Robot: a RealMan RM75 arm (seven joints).
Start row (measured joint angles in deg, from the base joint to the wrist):
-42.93, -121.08, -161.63, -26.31, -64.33, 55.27, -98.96
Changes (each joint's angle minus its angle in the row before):
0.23, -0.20, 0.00, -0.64, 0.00, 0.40, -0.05
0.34, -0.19, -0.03, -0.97, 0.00, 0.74, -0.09
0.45, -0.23, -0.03, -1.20, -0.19, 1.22, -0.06
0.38, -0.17, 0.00, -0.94, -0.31, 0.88, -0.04
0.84, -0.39, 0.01, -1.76, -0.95, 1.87, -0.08
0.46, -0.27, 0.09, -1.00, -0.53, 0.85, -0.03
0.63, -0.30, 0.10, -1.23, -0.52, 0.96, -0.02
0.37, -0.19, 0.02, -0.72, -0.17, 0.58, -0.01
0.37, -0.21, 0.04, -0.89, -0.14, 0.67, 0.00
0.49, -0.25, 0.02, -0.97, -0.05, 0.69, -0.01
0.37, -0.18, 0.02, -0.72, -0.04, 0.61, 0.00
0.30, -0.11, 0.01, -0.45, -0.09, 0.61, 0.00
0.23, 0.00, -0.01, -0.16, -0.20, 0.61, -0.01
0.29, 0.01, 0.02, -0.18, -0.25, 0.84, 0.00
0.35, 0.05, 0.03, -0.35, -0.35, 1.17, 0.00
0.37, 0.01, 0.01, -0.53, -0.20, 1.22, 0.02
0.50, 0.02, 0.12, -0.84, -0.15, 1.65, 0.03
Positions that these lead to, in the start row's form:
-42.70, -121.28, -161.63, -26.95, -64.33, 55.67, -99.01
-42.36, -121.47, -161.66, -27.92, -64.33, 56.41, -99.10
-41.91, -121.70, -161.69, -29.12, -64.52, 57.63, -99.16
-41.53, -121.87, -161.69, -30.06, -64.83, 58.51, -99.20
-40.69, -122.26, -161.68, -31.82, -65.78, 60.38, -99.28
-40.23, -122.53, -161.59, -32.82, -66.31, 61.23, -99.31
-39.60, -122.83, -161.49, -34.05, -66.83, 62.19, -99.33
-39.23, -123.02, -161.47, -34.77, -67.00, 62.77, -99.34
-38.86, -123.23, -161.43, -35.66, -67.14, 63.44, -99.34
-38.37, -123.48, -161.41, -36.63, -67.19, 64.13, -99.35
-38.00, -123.66, -161.39, -37.35, -67.23, 64.74, -99.35
-37.70, -123.77, -161.38, -37.80, -67.32, 65.35, -99.35
-37.47, -123.77, -161.39, -37.96, -67.52, 65.96, -99.36
-37.18, -123.76, -161.37, -38.14, -67.77, 66.80, -99.36
-36.83, -123.71, -161.34, -38.49, -68.12, 67.97, -99.36
-36.46, -123.70, -161.33, -39.02, -68.32, 69.19, -99.34
-35.96, -123.68, -161.21, -39.86, -68.47, 70.84, -99.31

